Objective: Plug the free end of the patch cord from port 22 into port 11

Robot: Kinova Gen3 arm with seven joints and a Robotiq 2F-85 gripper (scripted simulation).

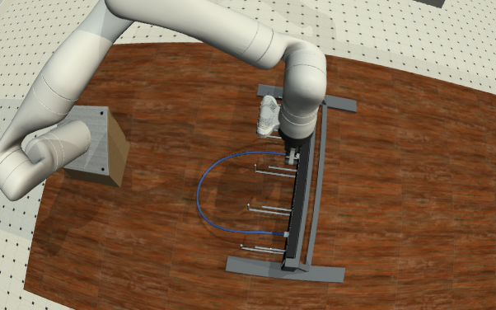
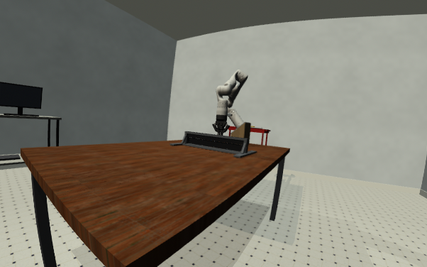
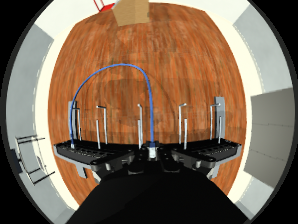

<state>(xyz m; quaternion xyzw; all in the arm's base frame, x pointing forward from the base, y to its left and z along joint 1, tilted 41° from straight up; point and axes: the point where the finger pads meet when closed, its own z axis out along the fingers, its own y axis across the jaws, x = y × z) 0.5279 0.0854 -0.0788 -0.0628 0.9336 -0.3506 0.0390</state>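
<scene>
The plug is 1 cm below my hand and 1 cm ahead of it.
</scene>
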